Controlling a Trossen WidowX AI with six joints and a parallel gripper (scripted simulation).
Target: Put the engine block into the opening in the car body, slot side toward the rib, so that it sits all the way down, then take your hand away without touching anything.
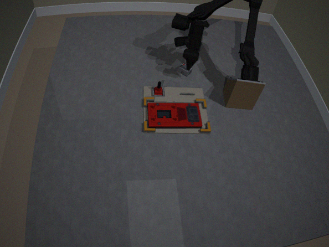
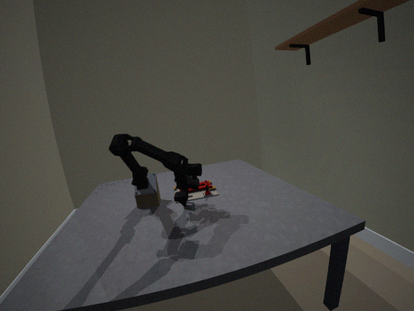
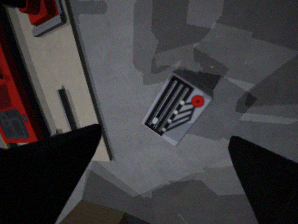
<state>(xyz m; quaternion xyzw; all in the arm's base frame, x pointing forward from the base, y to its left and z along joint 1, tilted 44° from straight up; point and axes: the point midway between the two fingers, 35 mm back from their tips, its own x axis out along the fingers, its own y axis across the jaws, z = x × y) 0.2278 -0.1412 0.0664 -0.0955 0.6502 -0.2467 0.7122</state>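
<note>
Now: the engine block 40 mm below my gripper tip and 10 mm ahead of it.
</note>
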